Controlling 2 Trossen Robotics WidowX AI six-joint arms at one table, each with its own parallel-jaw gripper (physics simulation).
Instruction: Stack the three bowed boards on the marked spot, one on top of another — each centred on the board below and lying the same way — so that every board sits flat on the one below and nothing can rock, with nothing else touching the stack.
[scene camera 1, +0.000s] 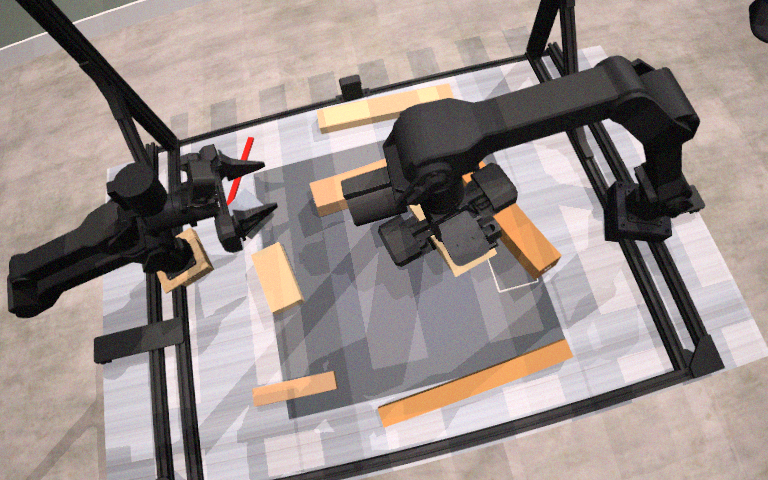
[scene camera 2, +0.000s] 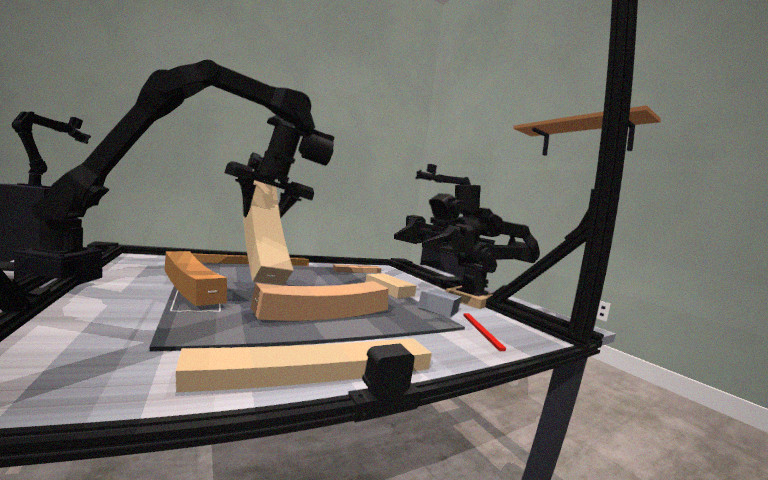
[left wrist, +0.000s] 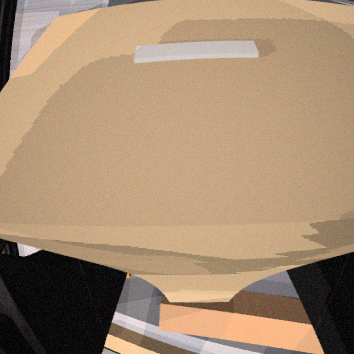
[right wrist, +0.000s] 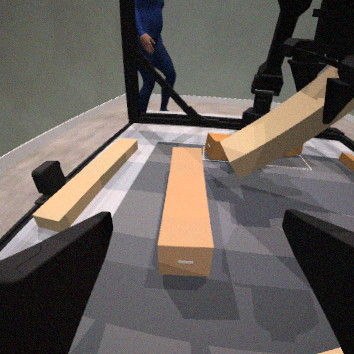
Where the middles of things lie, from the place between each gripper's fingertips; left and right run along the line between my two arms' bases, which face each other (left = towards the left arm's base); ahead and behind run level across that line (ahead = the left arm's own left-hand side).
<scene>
My left hand is 30 mm past the pale board (scene camera 2: 269, 262), 10 mm to the left of it and 10 mm above it. Also, from my left hand: long orange plank (scene camera 1: 496, 375) 220 mm ahead, 20 mm to the left, 130 mm below.
Now: the pale board 9 cm ahead of my right hand, 28 cm to the left of it and 1 cm below it. Also, from my right hand: long orange plank: 34 cm ahead, 31 cm to the left, 13 cm below.
</scene>
